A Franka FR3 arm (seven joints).
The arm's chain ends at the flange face. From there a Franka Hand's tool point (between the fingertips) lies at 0.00 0.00 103.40 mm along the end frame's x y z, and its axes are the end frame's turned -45 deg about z.
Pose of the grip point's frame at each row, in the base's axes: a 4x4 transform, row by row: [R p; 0 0 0 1], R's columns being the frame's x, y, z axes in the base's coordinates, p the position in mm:
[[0.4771 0.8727 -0.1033 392.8], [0.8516 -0.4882 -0.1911 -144.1], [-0.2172 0.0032 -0.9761 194.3], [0 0 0 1]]
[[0.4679 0.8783 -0.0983 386.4], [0.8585 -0.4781 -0.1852 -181.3], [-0.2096 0.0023 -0.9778 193.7], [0 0 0 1]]
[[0.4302 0.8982 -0.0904 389.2], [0.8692 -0.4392 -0.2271 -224.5], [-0.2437 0.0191 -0.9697 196.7], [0 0 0 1]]
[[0.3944 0.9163 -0.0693 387.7], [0.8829 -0.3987 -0.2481 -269.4], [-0.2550 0.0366 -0.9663 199.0], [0 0 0 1]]
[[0.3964 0.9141 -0.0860 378.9], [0.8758 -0.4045 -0.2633 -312.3], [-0.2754 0.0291 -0.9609 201.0], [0 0 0 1]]
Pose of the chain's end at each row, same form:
[[0.9545 0.2797 -0.1033 403.5], [0.2570 -0.9474 -0.1911 -124.3], [-0.1513 0.1558 -0.9761 295.2], [0 0 0 1]]
[[0.9519 0.2902 -0.0983 396.6], [0.2690 -0.9451 -0.1852 -162.2], [-0.1466 0.1498 -0.9778 294.8], [0 0 0 1]]
[[0.9393 0.3309 -0.0904 398.5], [0.3041 -0.9252 -0.2271 -201.0], [-0.1588 0.1858 -0.9697 297.0], [0 0 0 1]]
[[0.9268 0.3690 -0.0693 394.9], [0.3424 -0.9062 -0.2481 -243.7], [-0.1544 0.2062 -0.9663 298.9], [0 0 0 1]]
[[0.9267 0.3661 -0.0860 387.8], [0.3333 -0.9053 -0.2633 -285.1], [-0.1742 0.2153 -0.9609 300.4], [0 0 0 1]]

